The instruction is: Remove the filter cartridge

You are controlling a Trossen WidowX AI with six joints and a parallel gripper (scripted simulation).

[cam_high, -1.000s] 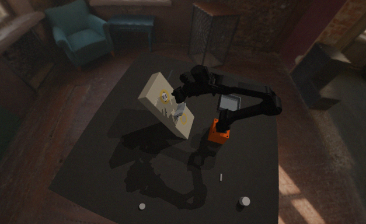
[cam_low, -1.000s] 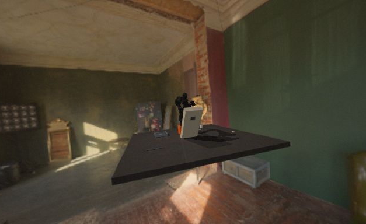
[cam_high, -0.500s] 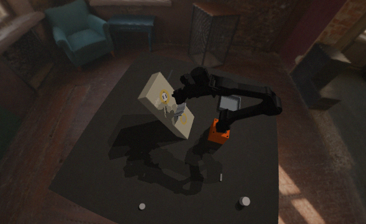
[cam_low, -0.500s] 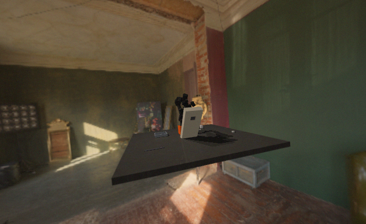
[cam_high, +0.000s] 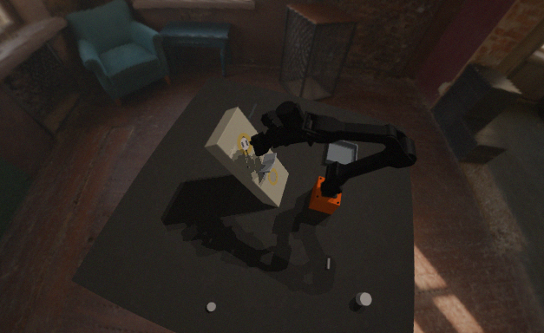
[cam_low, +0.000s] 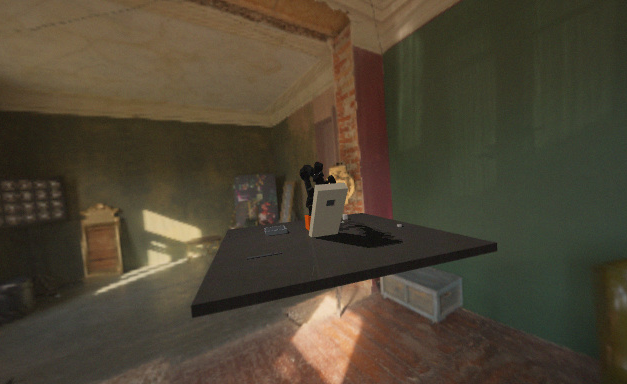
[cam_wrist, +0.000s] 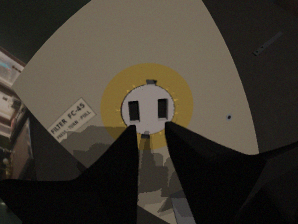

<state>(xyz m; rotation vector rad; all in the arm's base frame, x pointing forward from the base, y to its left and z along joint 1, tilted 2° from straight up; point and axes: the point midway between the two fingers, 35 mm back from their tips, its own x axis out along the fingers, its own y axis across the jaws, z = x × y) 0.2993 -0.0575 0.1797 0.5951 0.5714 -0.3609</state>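
The round filter cartridge is 4 cm ahead of my gripper tip, 1 cm to the right of it and 3 cm below it. From my gripper tip the other things lie so: tray: 43 cm behind, 20 cm to the right, 27 cm below; grey bracket: 6 cm behind, 1 cm to the left, 12 cm below; beige service panel: 1 cm behind, 11 cm below.
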